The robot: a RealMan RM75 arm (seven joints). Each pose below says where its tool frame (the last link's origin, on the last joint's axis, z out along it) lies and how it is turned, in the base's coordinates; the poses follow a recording.
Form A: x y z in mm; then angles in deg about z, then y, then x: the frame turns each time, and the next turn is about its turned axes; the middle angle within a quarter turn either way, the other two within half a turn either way.
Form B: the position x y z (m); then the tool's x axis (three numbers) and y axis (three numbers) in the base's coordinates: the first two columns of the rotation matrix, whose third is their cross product. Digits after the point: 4 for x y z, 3 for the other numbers.
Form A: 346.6, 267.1, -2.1, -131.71, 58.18, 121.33
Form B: 0.3466, 0.2671, -0.0021, -0.351, -0.394, -0.850, -0.871, -0.196, 0.450
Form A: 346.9, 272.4, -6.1, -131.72, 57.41, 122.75
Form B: 0.3469, 0.2724, -0.0061, -0.358, -0.402, -0.843, -0.875, -0.169, 0.453
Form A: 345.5, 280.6, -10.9, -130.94, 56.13, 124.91
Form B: 0.3455, 0.2806, -0.0109, -0.365, -0.421, -0.830, -0.878, -0.139, 0.457
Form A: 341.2, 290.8, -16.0, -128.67, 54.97, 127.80
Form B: 0.3412, 0.2908, -0.0160, -0.359, -0.448, -0.819, -0.883, -0.122, 0.454
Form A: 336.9, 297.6, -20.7, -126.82, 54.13, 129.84
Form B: 0.3369, 0.2976, -0.0207, -0.351, -0.469, -0.810, -0.886, -0.114, 0.450
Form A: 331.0, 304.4, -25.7, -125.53, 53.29, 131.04
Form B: 0.3310, 0.3044, -0.0257, -0.347, -0.486, -0.802, -0.886, -0.111, 0.451
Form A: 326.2, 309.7, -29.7, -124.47, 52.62, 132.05
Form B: 0.3262, 0.3097, -0.0297, -0.344, -0.501, -0.795, -0.886, -0.107, 0.451
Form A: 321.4, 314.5, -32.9, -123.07, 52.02, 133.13
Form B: 0.3214, 0.3145, -0.0329, -0.336, -0.516, -0.788, -0.887, -0.109, 0.449
